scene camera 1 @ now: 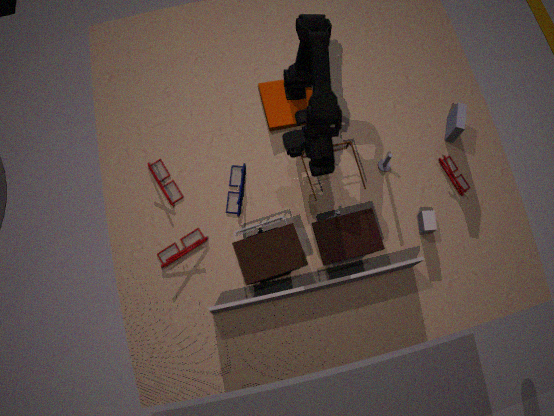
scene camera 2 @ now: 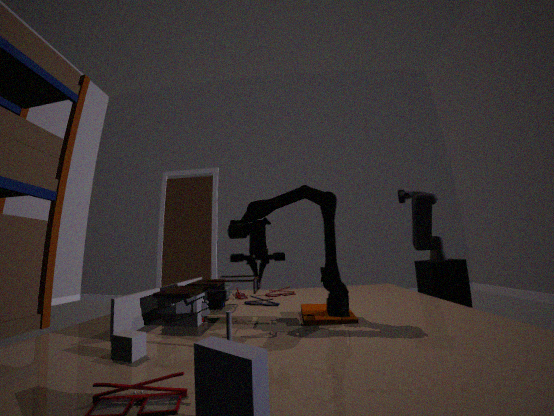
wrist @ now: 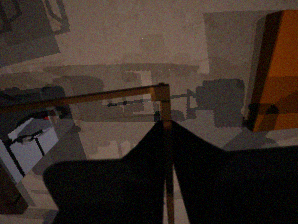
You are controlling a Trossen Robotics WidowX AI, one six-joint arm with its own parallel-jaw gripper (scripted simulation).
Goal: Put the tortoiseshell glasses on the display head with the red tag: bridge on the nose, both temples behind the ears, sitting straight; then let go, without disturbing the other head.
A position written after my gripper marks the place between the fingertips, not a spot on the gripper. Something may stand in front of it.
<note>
In view: my gripper (scene camera 1: 311,153) and a wall (scene camera 2: 137,310).
My gripper shows as well in scene camera 2 (scene camera 2: 258,282) and in the wrist view (wrist: 165,125).
</note>
